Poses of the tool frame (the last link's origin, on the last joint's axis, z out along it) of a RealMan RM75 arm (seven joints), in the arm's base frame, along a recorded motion.
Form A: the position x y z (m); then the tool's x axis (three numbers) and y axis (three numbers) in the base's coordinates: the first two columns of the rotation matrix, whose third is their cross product.
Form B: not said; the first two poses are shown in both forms.
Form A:
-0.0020 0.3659 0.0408 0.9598 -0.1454 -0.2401 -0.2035 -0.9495 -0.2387
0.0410 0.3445 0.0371 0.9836 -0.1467 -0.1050 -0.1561 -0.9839 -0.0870
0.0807 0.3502 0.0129 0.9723 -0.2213 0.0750 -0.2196 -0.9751 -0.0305
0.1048 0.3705 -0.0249 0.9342 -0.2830 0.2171 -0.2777 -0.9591 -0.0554
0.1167 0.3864 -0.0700 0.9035 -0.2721 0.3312 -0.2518 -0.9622 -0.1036
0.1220 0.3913 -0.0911 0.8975 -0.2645 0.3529 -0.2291 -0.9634 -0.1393
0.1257 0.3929 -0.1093 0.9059 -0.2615 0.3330 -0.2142 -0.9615 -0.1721
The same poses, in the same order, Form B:
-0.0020 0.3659 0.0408; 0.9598 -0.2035 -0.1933; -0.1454 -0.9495 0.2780; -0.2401 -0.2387 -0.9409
0.0410 0.3445 0.0371; 0.9836 -0.1561 -0.0905; -0.1467 -0.9839 0.1020; -0.1050 -0.0870 -0.9907
0.0807 0.3502 0.0129; 0.9723 -0.2196 0.0799; -0.2213 -0.9751 0.0132; 0.0750 -0.0305 -0.9967
0.1048 0.3705 -0.0249; 0.9342 -0.2777 0.2239; -0.2830 -0.9591 -0.0085; 0.2171 -0.0554 -0.9746
0.1167 0.3864 -0.0700; 0.9035 -0.2518 0.3469; -0.2721 -0.9622 0.0102; 0.3312 -0.1036 -0.9379
0.1220 0.3913 -0.0911; 0.8975 -0.2291 0.3768; -0.2645 -0.9634 0.0442; 0.3529 -0.1393 -0.9252
0.1257 0.3929 -0.1093; 0.9059 -0.2142 0.3652; -0.2615 -0.9615 0.0846; 0.3330 -0.1721 -0.9270

